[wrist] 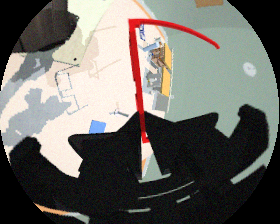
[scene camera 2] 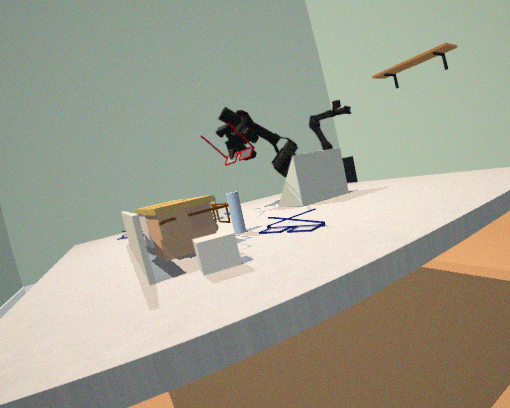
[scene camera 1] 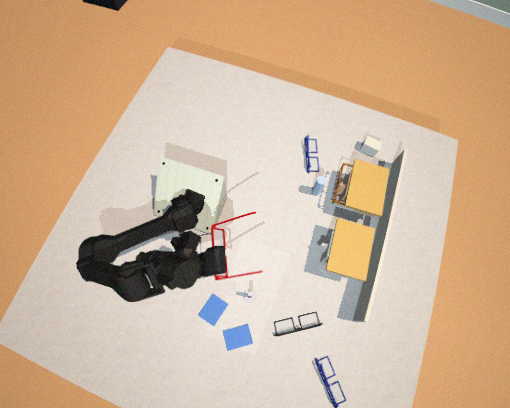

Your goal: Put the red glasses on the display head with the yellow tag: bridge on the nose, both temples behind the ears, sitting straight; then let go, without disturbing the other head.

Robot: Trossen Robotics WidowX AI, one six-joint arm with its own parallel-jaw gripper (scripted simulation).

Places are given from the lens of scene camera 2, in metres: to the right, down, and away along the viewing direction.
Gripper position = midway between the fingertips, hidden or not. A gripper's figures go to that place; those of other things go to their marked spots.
my gripper (scene camera 2: 231, 159): -0.09, -0.17, 1.16
white block (scene camera 2: 216, 252): -0.06, 0.07, 0.45
